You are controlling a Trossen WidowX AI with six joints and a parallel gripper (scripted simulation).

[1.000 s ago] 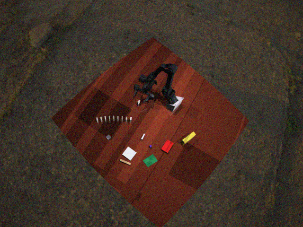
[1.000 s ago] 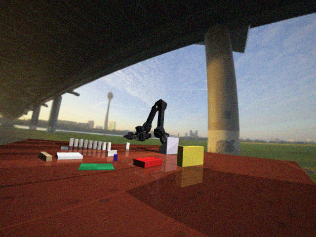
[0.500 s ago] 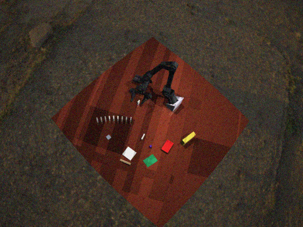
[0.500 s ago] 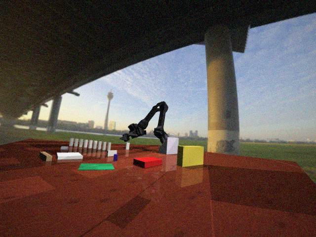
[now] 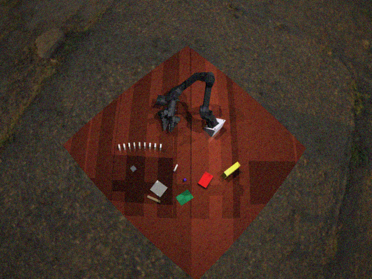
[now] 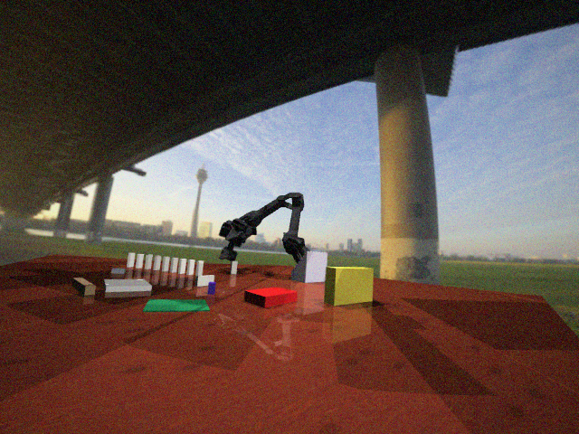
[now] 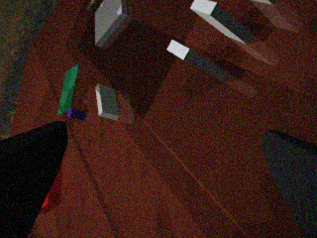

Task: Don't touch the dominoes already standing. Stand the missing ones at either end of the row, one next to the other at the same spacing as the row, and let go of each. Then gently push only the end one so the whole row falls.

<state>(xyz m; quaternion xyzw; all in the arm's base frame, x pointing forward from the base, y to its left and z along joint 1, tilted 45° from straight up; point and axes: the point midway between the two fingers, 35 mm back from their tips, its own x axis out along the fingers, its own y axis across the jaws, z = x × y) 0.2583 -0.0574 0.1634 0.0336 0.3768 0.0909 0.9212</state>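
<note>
The purple piece is 31 cm to the left of my gripper tip, 9 cm ahead of it and 8 cm below it. Round my gripper tip: white slab (26 cm ahead, 25 cm to the left, 9 cm below); then red block (39 cm to the left, 8 cm below, 2 cm behind); then grey cube (31 cm ahead, 9 cm below, 5 cm to the left).
</note>
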